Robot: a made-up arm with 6 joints.
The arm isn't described. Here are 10 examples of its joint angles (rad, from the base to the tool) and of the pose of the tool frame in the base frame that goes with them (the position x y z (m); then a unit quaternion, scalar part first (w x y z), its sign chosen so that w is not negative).
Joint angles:
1: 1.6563 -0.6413 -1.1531 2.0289 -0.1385 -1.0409
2: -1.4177 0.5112 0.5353 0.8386 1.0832 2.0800
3: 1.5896 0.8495 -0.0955 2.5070 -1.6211 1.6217
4: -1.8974 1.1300 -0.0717 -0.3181 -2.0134 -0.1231
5: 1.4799 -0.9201 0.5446 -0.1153 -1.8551 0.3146
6: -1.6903 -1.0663 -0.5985 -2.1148 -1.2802 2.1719
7: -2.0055 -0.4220 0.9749 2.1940 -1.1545 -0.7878
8: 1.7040 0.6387 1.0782 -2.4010 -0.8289 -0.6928
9: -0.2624 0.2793 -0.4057 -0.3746 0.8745 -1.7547
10: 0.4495 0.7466 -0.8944 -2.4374 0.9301 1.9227
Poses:
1: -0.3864 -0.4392 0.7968 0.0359 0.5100 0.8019 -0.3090
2: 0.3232 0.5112 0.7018 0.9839 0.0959 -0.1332 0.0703
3: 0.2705 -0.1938 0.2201 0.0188 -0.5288 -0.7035 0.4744
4: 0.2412 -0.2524 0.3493 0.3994 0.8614 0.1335 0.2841
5: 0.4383 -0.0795 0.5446 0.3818 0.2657 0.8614 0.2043
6: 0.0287 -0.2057 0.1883 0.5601 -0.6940 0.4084 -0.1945
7: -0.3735 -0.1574 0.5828 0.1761 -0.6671 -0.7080 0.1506
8: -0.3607 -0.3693 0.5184 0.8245 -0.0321 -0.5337 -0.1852
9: 0.0164 0.1121 0.0336 0.6252 0.7159 -0.0185 -0.3102
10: -0.3038 -0.2201 0.1768 0.4855 -0.3745 -0.0269 0.7895
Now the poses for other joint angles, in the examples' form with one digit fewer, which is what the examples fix.
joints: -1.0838 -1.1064 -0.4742 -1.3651 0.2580 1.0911
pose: 0.125 0.112 0.022 0.488 -0.734 0.399 -0.252
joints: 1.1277 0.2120 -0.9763 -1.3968 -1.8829 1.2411
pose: 0.162 0.093 0.931 0.789 0.071 -0.348 -0.502
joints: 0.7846 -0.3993 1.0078 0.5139 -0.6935 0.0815
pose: 0.495 -0.034 0.439 0.212 0.459 0.570 0.649
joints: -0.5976 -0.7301 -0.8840 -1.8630 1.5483 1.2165
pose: 0.285 -0.007 0.041 0.318 -0.078 0.799 -0.505
